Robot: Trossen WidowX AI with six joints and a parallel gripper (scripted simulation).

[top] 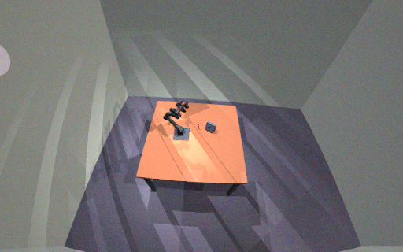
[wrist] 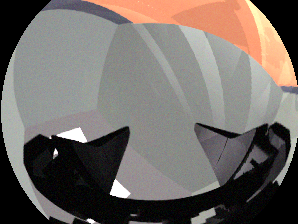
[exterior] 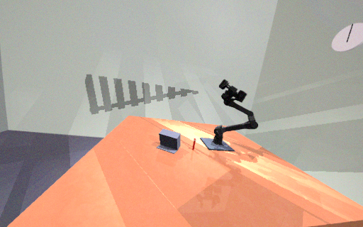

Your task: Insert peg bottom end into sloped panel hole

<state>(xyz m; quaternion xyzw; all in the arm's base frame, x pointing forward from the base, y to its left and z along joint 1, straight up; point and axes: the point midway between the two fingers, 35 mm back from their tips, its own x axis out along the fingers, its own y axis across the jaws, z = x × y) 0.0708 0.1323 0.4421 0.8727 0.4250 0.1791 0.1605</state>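
My gripper tip is now 170 mm short of the red peg, 70 mm to the left of it and 400 mm above it. Also, from my gripper tip: panel 330 mm ahead, 100 mm to the right, 400 mm below.
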